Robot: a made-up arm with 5 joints.
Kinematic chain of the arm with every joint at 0, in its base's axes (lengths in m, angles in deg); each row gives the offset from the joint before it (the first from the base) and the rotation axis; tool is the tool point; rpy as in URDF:
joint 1: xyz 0 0 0.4 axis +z
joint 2: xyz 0 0 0 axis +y
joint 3: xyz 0.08 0 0.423 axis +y
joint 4: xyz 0.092 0 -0.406 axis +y
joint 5: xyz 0.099 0 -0.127 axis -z
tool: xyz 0 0 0 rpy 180 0 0
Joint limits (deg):
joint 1: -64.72..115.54
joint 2: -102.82..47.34
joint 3: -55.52..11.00
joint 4: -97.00..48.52
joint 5: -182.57..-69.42
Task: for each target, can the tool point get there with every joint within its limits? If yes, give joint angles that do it. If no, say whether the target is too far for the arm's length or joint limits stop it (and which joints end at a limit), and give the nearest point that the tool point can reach.
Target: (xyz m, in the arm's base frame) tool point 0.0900 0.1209 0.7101
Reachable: yes | joints 53.34 -79.84 -16.59 37.29 -134.20
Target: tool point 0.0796 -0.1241 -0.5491
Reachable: no: joint limits stop it (at a limit: joint 2) | nearest point 0.1405 -0.2190 0.0601 | short by 0.620 m
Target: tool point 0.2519 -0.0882 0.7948
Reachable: yes | joints -19.29 -55.17 -33.91 36.27 -171.62
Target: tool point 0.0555 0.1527 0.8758
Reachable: yes | joints 70.02 -58.09 -24.22 -36.09 -112.92
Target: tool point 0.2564 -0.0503 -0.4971
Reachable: no: joint limits stop it (at a limit: joint 2) | nearest point 0.3063 -0.0601 0.0529 | short by 0.552 m
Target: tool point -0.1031 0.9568 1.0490
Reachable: no: too far | nearest point -0.0622 0.5768 0.7913 | short by 0.461 m
